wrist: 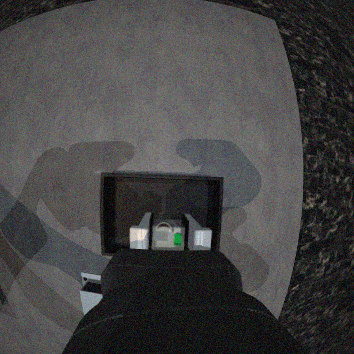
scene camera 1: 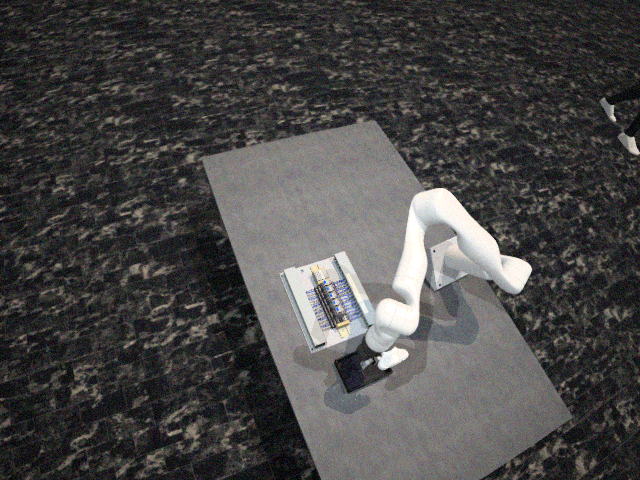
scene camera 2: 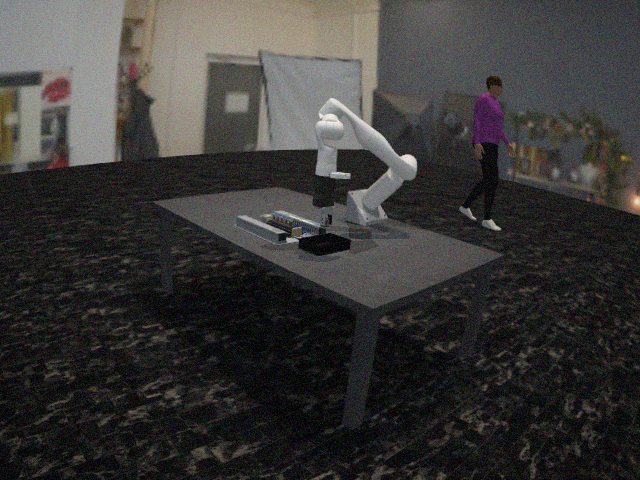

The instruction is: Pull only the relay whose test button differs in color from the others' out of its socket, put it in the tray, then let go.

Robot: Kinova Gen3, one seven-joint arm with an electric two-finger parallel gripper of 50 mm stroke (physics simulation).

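Places are measured from the arm's base along level axes (x ahead, y left, z up), in millimetres.
Pixels of known places: gripper, fingertip midpoint: [wrist: 167,223] [scene camera 1: 367,363] [scene camera 2: 326,224]; arm's base at its link origin: [scene camera 1: 453,256] [scene camera 2: 368,201].
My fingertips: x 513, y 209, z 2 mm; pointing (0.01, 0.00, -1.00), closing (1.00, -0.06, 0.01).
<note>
For each thing: its middle in the pictures, then the offset to it from my fingertips. Level surfaces: height alone.
- relay at the middle of its body: [wrist: 167,232] dx +0, dy -7, dz +7 mm
- black tray at the middle of its body: [wrist: 160,215] [scene camera 1: 363,367] [scene camera 2: 324,243] dx -6, dy -6, dz -76 mm
- grey table at its surface level: dz -94 mm
My gripper [scene camera 1: 367,362] [scene camera 2: 326,226] [wrist: 167,223] is shut on a relay [wrist: 164,241] with a green test button, seen from above in the wrist view. The gripper holds the relay over the black tray [scene camera 1: 349,382] [scene camera 2: 324,248] [wrist: 111,215], toward the tray edge nearest the panel. In scene camera 2 the fingertips are a little above the tray rim. The other relays stand in a row on the panel [scene camera 1: 305,310] [scene camera 2: 258,228] in scene camera 1, with small blue spots along the row. The relay's underside is hidden.
The panel has raised grey ducts along both sides, and its corner [wrist: 91,301] shows beside the arm in the wrist view. The tray stands off the panel's end on the grey table [scene camera 1: 439,408] [scene camera 2: 382,279]. A person [scene camera 2: 488,121] stands behind the table.
</note>
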